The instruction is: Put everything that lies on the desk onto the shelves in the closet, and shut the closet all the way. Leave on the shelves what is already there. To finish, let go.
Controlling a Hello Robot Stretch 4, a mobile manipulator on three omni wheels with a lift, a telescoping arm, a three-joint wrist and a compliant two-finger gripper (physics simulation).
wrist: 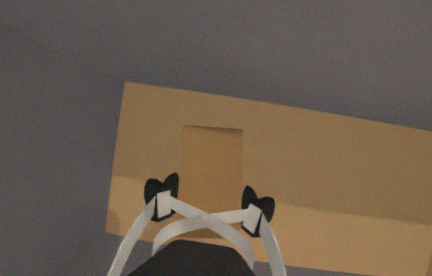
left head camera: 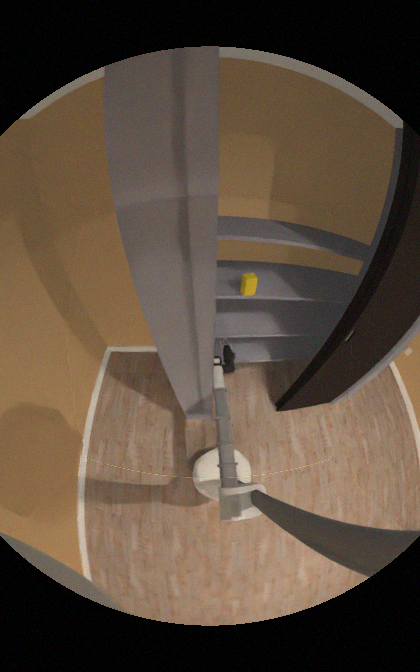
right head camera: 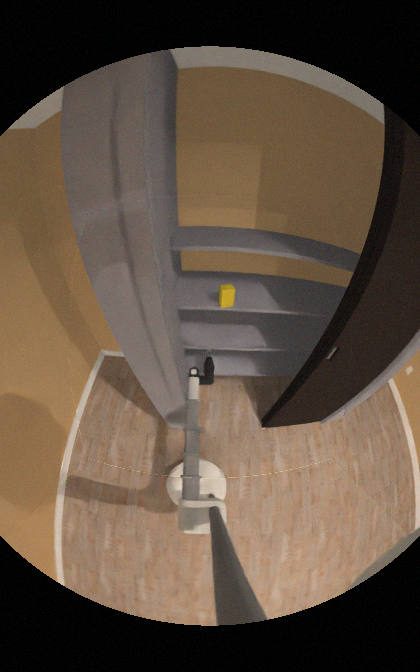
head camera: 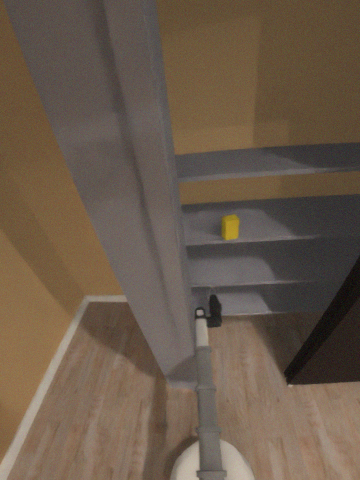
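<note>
My gripper (wrist: 210, 202) (head camera: 214, 308) (left head camera: 228, 358) (right head camera: 208, 369) is shut on a flat tan box (wrist: 212, 162), which stands upright between the fingertips. The arm reaches low into the open closet, with the gripper at the front edge of the lowest grey shelf (head camera: 261, 302). In the wrist view the box shows against the closet's tan back wall, with grey shelf surface above and to the left. A yellow block (head camera: 230, 226) (left head camera: 248, 284) (right head camera: 227, 295) stands on a higher shelf (head camera: 279, 223). The desk is not in view.
A tall grey closet panel (head camera: 129, 193) (left head camera: 165, 225) (right head camera: 125, 225) stands close to the left of my arm. A dark brown closet door (head camera: 330, 339) (left head camera: 360, 340) (right head camera: 360, 340) stands open on the right. Orange walls with a white skirting board close off the left side.
</note>
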